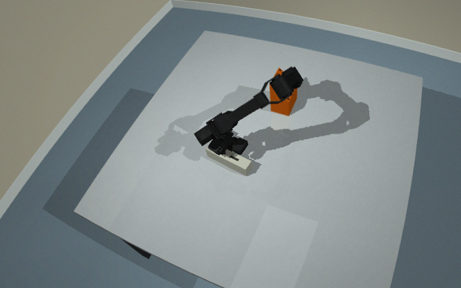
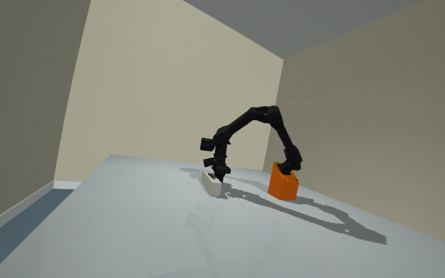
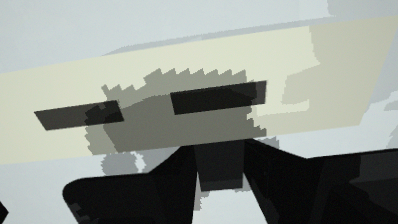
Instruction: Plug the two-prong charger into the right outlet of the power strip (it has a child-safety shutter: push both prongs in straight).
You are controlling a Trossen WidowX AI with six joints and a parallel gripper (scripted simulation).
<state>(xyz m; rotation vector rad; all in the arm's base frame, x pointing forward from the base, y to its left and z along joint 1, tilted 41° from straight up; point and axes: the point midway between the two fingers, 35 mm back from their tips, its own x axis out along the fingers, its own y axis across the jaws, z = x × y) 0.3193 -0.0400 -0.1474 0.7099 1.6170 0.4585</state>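
The dark grey charger lies 2 cm ahead of my gripper tip and 1 cm above it.
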